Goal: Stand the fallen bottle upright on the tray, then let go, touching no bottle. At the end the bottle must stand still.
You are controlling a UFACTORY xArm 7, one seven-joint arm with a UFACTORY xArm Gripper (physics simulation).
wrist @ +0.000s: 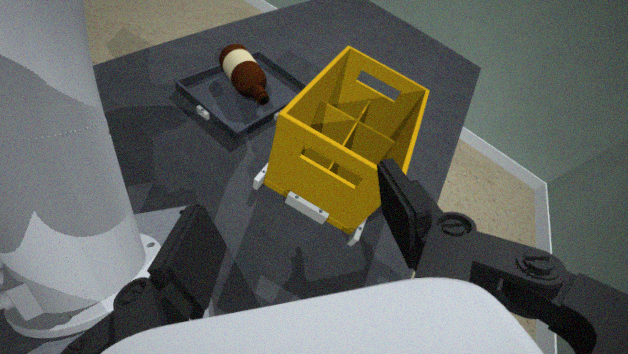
In view: the gripper [295, 206] and a brown bottle [248, 78].
